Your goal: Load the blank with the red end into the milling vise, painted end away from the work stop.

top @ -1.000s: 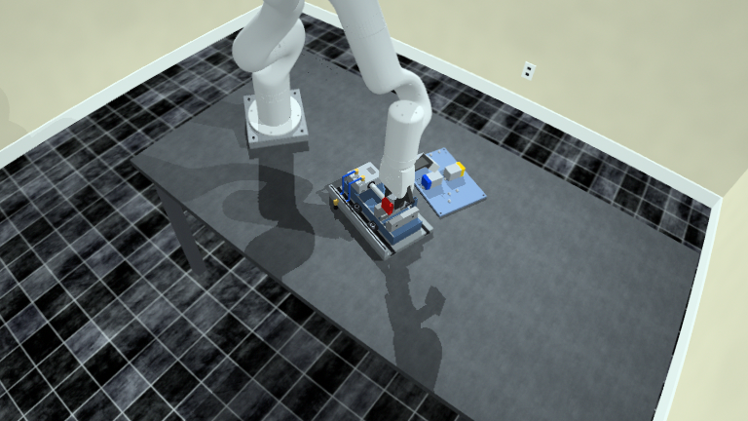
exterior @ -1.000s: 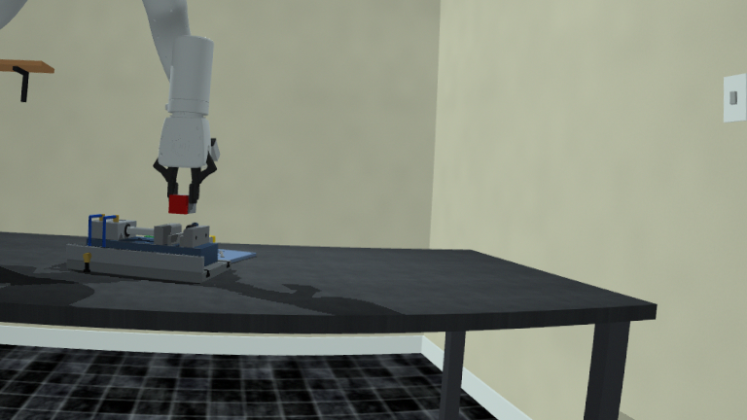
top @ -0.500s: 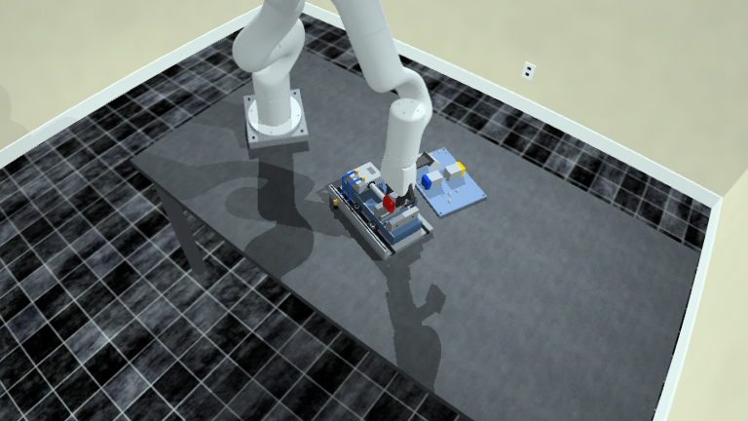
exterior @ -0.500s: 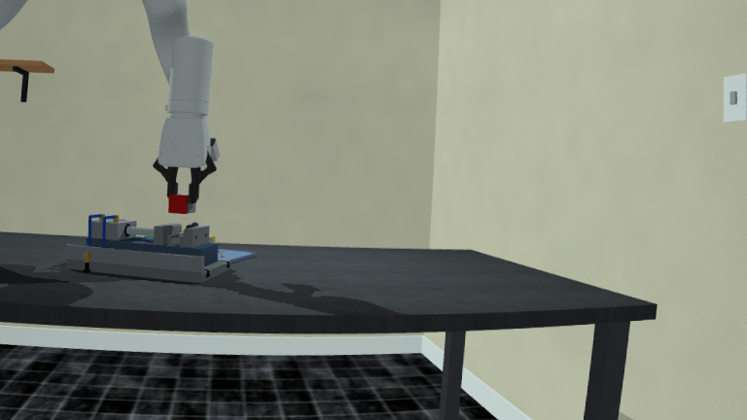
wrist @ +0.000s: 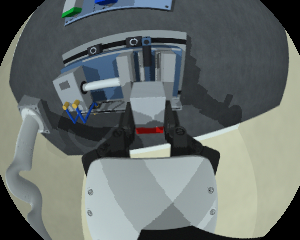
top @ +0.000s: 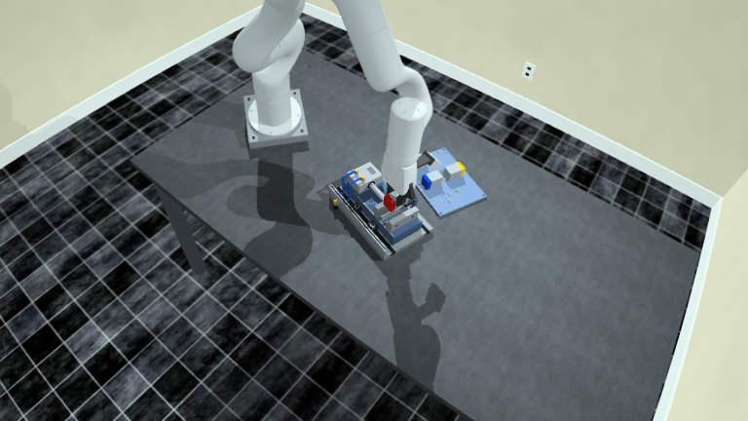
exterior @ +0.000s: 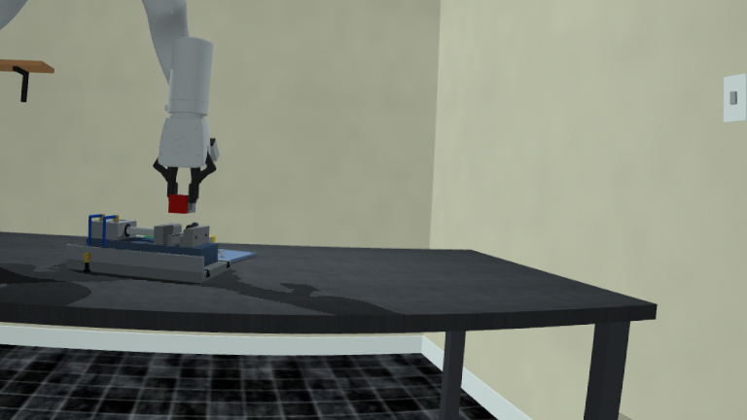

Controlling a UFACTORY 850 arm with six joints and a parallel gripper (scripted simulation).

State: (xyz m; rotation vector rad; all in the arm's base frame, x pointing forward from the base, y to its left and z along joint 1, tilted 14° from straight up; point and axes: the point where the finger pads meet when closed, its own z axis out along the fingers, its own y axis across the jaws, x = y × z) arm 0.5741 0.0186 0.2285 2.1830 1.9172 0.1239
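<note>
My hand is 20 mm above the red-ended blank. Round my hand: black work stop rod: 10 mm ahead, 60 mm to the left, 80 mm below; then moving jaw: 30 mm behind, 20 mm to the left, 90 mm below; then fixed jaw: 30 mm ahead, 10 mm to the left, 90 mm below.
</note>
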